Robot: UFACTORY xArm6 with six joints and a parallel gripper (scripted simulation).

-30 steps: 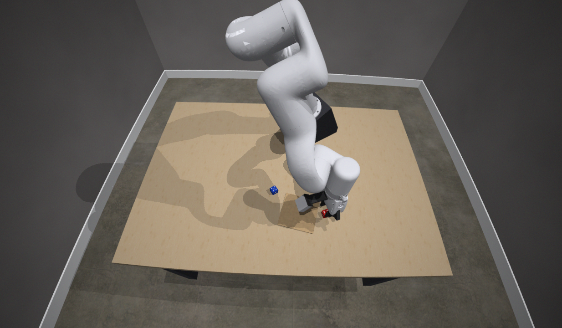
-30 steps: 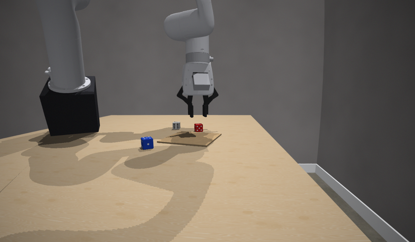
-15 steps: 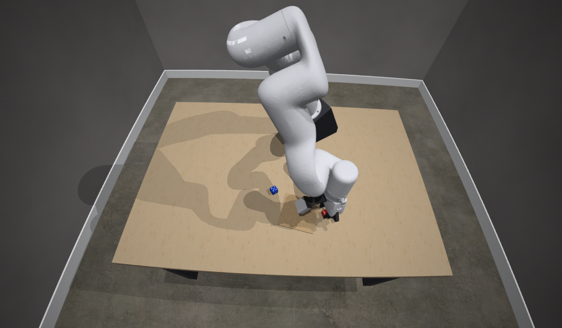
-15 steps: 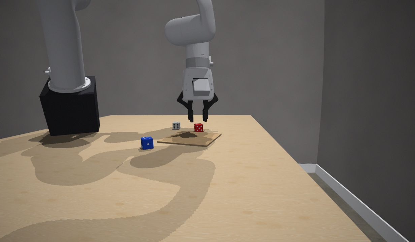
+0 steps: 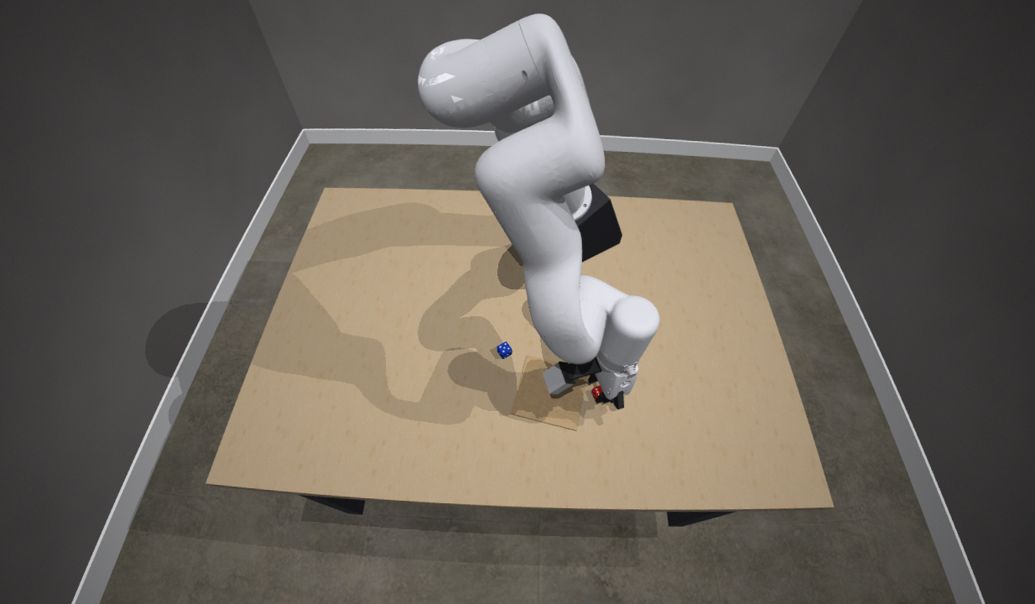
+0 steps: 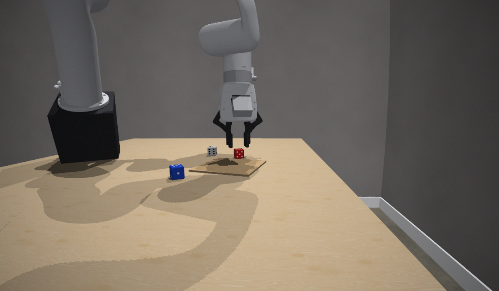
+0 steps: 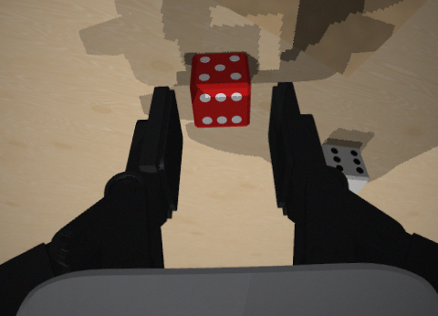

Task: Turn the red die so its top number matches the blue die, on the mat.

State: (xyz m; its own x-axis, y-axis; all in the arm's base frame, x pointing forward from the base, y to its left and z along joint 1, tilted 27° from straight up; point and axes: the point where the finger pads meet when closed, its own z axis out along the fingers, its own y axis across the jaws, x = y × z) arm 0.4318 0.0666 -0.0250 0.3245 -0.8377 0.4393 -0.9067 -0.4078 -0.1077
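The red die is 40 mm below my hand. From my hand the other things lie so: mat (10 mm behind, 100 mm to the right, 50 mm below); blue die (90 mm behind, 200 mm to the right, 40 mm below); white die (90 mm behind, 40 mm to the left, 40 mm below).
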